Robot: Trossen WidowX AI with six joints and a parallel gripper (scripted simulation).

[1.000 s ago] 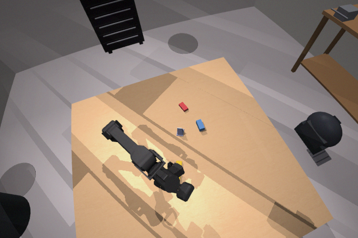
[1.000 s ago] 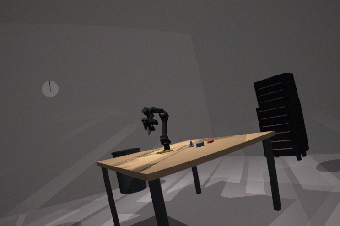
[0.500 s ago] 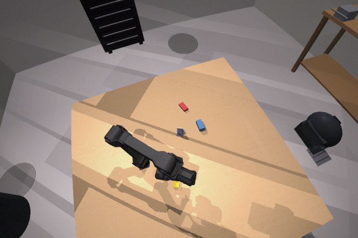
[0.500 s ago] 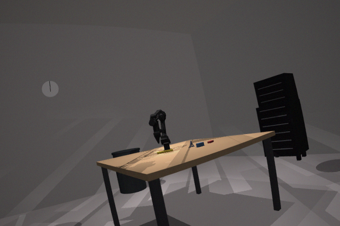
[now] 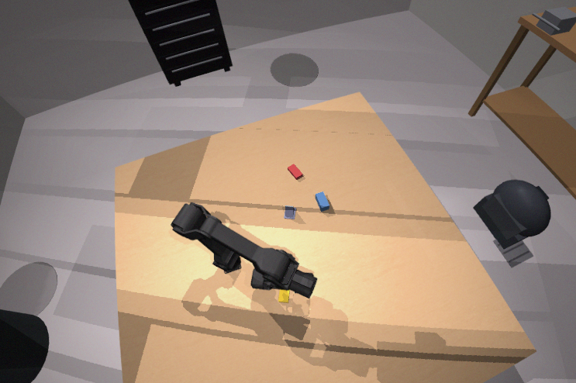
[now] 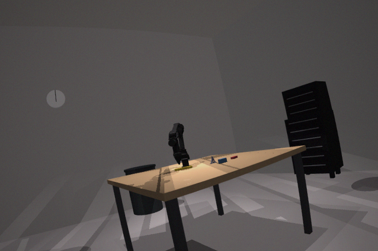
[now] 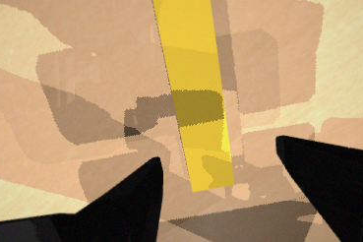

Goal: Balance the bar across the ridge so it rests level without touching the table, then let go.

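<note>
The yellow bar is 40 mm below my gripper tip, 30 mm to the left of it and 10 mm ahead of it. Round my gripper tip: blue block 260 mm to the left, 240 mm ahead, 30 mm below; red block 440 mm to the left, 190 mm ahead, 40 mm below.
</note>
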